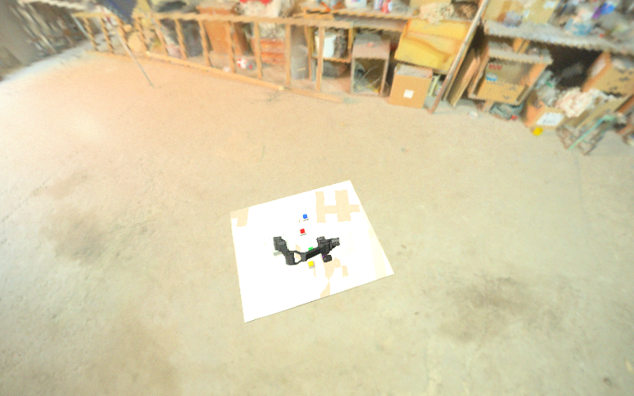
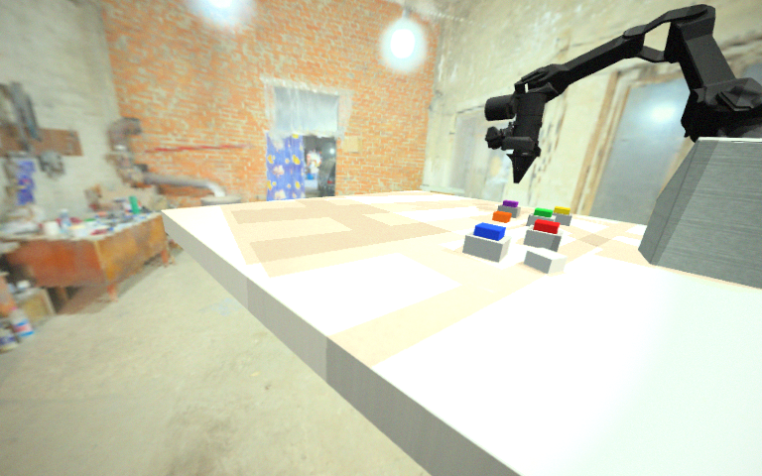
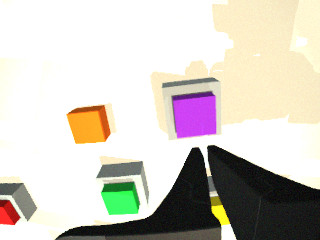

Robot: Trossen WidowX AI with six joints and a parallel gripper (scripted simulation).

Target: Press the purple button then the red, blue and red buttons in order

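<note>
Now: gripper tip 5 cm above the purple button. Round my gripper tip: yellow button: 11 cm behind, 5 cm below, 4 cm to the right; then red button: 23 cm to the left, 13 cm behind, 5 cm below; then green button: 9 cm behind, 7 cm to the left, 5 cm below.
</note>
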